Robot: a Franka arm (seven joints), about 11 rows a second.
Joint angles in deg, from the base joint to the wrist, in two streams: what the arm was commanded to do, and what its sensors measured. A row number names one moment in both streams.
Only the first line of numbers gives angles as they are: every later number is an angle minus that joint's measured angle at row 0.
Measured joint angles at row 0:
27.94, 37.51, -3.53, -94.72, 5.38, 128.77, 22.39
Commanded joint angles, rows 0 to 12:
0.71, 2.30, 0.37, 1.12, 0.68, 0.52, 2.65
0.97, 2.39, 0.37, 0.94, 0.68, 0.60, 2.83
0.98, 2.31, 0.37, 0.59, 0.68, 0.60, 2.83
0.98, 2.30, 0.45, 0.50, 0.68, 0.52, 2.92
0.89, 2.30, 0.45, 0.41, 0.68, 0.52, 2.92
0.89, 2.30, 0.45, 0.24, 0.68, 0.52, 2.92
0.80, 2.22, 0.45, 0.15, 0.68, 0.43, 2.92
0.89, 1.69, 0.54, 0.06, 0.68, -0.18, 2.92
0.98, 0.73, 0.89, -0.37, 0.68, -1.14, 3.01
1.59, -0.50, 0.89, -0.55, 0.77, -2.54, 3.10
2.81, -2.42, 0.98, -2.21, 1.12, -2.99, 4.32
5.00, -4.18, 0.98, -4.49, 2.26, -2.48, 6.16
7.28, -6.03, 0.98, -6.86, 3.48, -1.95, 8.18
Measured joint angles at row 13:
3.96, -1.17, 1.08, -1.28, 1.59, -2.44, 4.84
